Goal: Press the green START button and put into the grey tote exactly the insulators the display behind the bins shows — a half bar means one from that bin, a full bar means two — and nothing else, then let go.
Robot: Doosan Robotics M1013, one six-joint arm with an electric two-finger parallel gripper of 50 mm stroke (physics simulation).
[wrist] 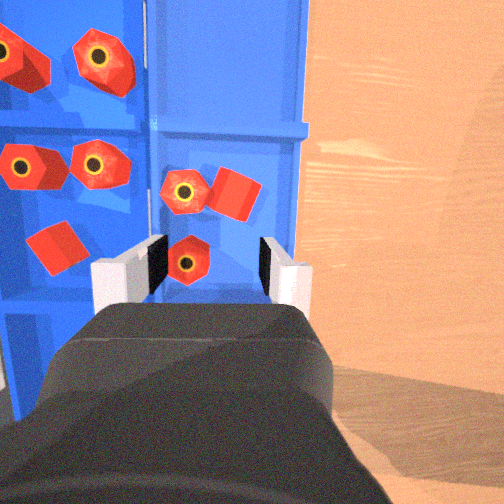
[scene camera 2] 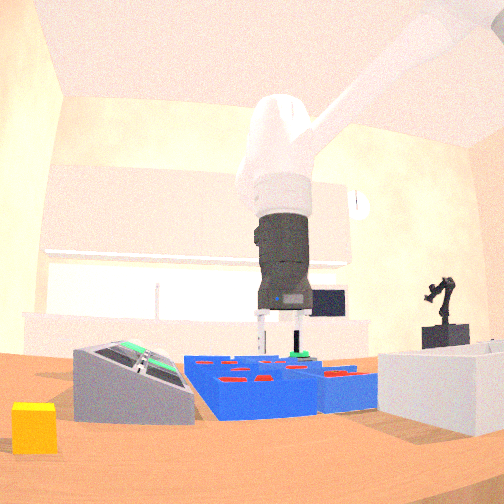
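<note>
My gripper [wrist: 211,262] is open and empty, hanging above the blue bins [scene camera 2: 280,385]; it also shows in the scene view [scene camera 2: 279,336]. In the wrist view a red hexagonal insulator [wrist: 187,261] lies between the fingers, nearer the left one, in the right column's middle compartment. Two more insulators [wrist: 210,192] lie just beyond it in the same compartment. Several others fill the left column [wrist: 65,165]. The right column's far compartment [wrist: 225,65] looks empty. The grey tote [scene camera 2: 445,387] stands right of the bins. The green START button [scene camera 2: 300,354] shows behind the bins, below the fingers. The grey display console [scene camera 2: 132,382] stands left of the bins.
A yellow block [scene camera 2: 34,427] sits at the front left of the table. A small dark robot arm on a black base [scene camera 2: 444,320] stands in the background at the right. Bare wooden table top [wrist: 400,200] lies to the right of the bins.
</note>
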